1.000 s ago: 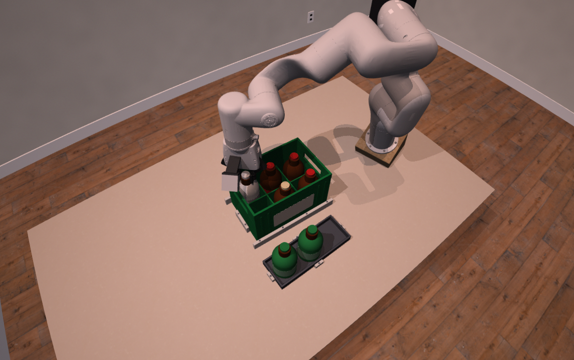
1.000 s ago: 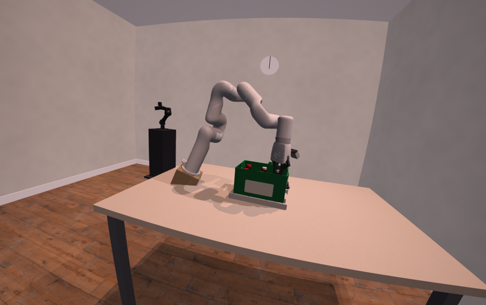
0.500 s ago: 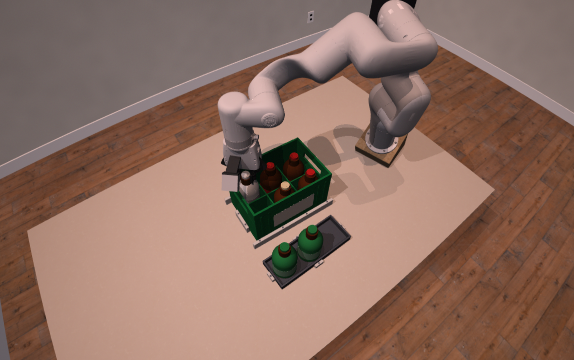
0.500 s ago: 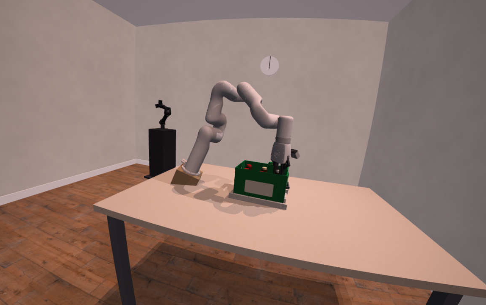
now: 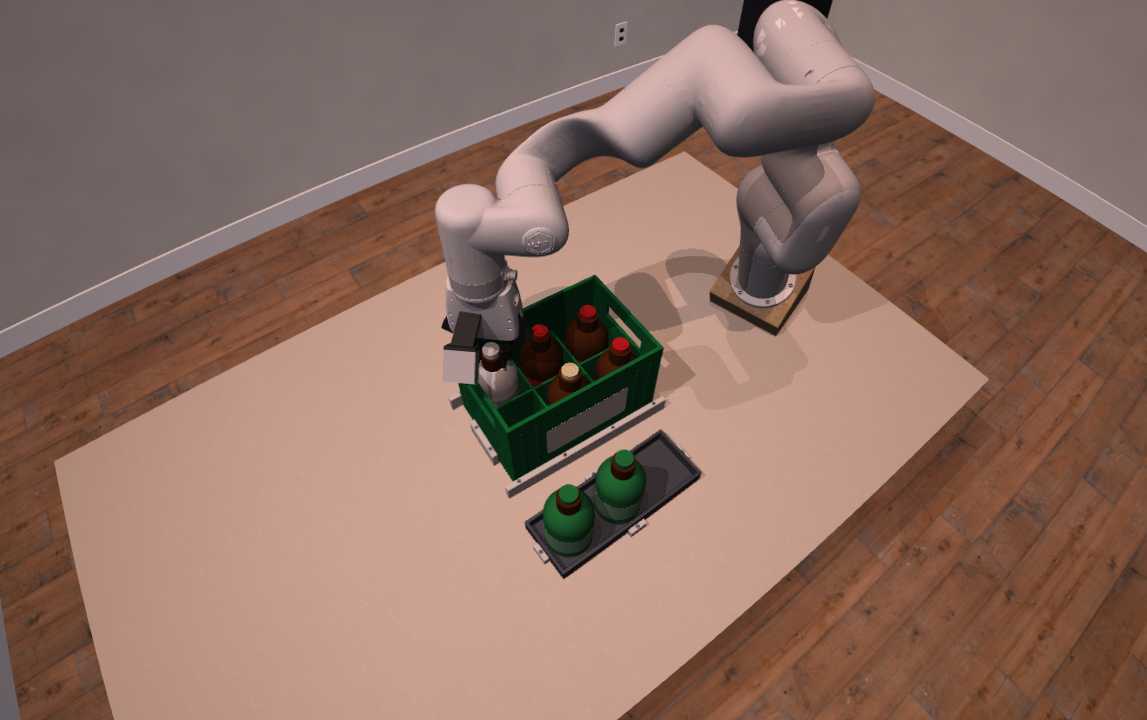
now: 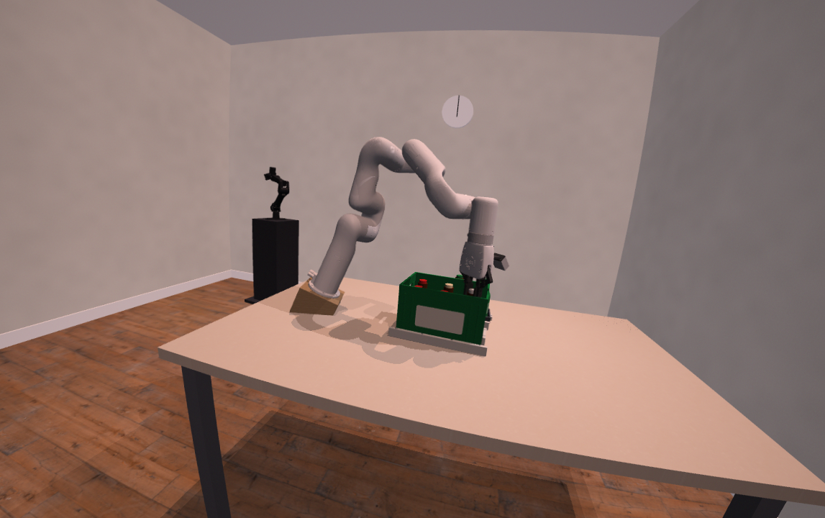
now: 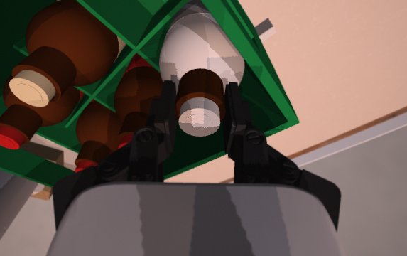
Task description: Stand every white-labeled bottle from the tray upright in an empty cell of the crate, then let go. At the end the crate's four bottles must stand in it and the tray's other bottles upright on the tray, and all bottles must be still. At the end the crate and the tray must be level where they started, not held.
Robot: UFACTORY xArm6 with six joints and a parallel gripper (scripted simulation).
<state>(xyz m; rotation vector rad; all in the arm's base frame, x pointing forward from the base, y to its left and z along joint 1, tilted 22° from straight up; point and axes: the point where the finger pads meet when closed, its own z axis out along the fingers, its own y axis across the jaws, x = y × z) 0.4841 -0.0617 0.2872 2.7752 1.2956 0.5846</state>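
The white-labeled bottle is 7 cm below my hand. Also, from my hand: tray (8 cm behind, 24 cm to the left, 16 cm below); crate (9 cm behind, 4 cm to the left, 9 cm below).
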